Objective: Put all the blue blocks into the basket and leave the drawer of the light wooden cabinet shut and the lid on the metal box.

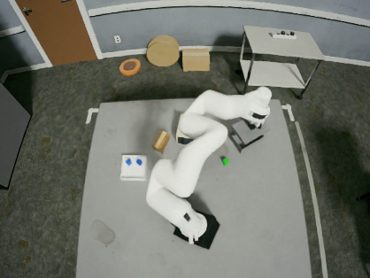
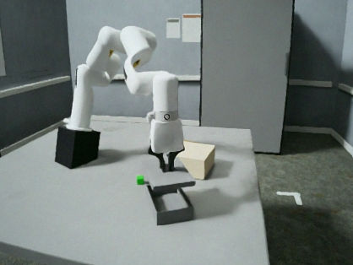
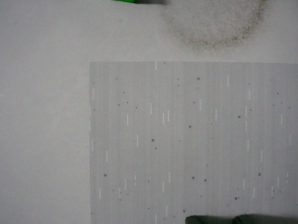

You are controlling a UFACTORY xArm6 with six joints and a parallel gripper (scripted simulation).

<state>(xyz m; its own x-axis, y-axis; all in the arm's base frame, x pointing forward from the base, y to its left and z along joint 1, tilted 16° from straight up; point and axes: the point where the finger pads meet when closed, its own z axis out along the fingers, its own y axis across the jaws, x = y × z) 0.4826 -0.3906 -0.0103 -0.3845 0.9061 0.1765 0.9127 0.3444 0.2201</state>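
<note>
The metal box lies 14 cm below my hand. The rest, counted from my hand: lid (3 cm below); then light wooden cabinet (32 cm to the left, 12 cm below, 6 cm ahead); then green block (16 cm to the left, 15 cm below, 13 cm behind).
</note>
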